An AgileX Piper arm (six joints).
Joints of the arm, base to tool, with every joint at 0 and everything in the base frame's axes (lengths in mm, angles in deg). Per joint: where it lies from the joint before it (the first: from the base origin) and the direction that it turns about. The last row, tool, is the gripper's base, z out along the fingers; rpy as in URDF.
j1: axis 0 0 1 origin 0 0 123
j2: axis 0 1 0 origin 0 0 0
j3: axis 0 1 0 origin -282.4 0 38.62
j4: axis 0.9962 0 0.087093 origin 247.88 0 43.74
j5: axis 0 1 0 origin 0 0 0
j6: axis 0.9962 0 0.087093 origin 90.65 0 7.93
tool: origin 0 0 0 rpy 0 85 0
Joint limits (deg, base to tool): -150..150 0..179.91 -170..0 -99.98..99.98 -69.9..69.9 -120..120
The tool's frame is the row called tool.
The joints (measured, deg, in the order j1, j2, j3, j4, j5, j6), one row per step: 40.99 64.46 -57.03 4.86 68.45 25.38; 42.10 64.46 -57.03 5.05 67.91 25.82; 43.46 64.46 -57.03 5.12 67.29 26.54; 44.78 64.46 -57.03 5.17 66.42 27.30; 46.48 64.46 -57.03 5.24 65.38 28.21; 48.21 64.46 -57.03 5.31 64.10 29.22; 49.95 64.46 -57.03 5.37 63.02 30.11; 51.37 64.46 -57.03 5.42 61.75 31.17; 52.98 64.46 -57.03 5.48 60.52 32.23; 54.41 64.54 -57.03 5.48 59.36 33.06; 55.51 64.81 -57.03 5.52 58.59 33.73; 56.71 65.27 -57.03 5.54 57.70 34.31; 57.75 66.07 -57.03 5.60 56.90 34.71; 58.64 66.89 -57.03 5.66 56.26 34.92; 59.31 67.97 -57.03 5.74 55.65 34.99
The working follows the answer.
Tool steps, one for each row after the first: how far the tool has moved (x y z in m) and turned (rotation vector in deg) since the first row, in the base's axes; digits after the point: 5 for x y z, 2 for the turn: -0.00217 0.00346 0.00031 0.58 -0.15 0.64; -0.00482 0.00742 0.00065 1.19 -0.35 1.27; -0.00719 0.01147 0.00114 1.98 -0.71 1.80; -0.01050 0.01655 0.00176 2.94 -1.10 2.56; -0.01384 0.02186 0.00256 4.12 -1.58 3.25; -0.01760 0.02689 0.00326 5.16 -1.92 4.07; -0.02045 0.03134 0.00412 6.37 -2.31 4.41; -0.02405 0.03608 0.00499 7.59 -2.60 4.95; -0.02712 0.04048 0.00555 8.63 -2.90 5.53; -0.02931 0.04432 0.00515 9.21 -2.86 5.95; -0.03144 0.04901 0.00414 9.70 -2.80 6.54; -0.03269 0.05430 0.00176 9.84 -2.53 7.13; -0.03370 0.05916 -0.00087 9.78 -2.23 7.75; -0.03369 0.06432 -0.00459 9.46 -1.82 8.27
Tool pose at each row, in the base's axes (x y z in m, rotation vector in deg; rounded; the steps above come from the unrounded poses): 0.14201 0.13290 0.32010 -20.99 163.98 21.06; 0.13984 0.13636 0.32041 -21.82 163.61 21.96; 0.13719 0.14032 0.32075 -22.62 163.18 22.88; 0.13482 0.14438 0.32125 -23.27 162.54 23.97; 0.13151 0.14945 0.32186 -24.21 161.78 25.35; 0.12817 0.15476 0.32266 -24.99 160.86 26.98; 0.12441 0.15979 0.32336 -25.99 160.09 28.46; 0.12156 0.16424 0.32422 -26.26 159.24 30.08; 0.11796 0.16899 0.32509 -26.80 158.45 31.76; 0.11489 0.17338 0.32565 -27.43 157.70 33.19; 0.11270 0.17723 0.32525 -27.91 157.46 34.07; 0.11056 0.18191 0.32424 -28.65 157.23 34.87; 0.10932 0.18720 0.32186 -29.44 157.35 35.26; 0.10831 0.19206 0.31923 -30.32 157.55 35.39; 0.10832 0.19722 0.31551 -31.10 157.97 35.19

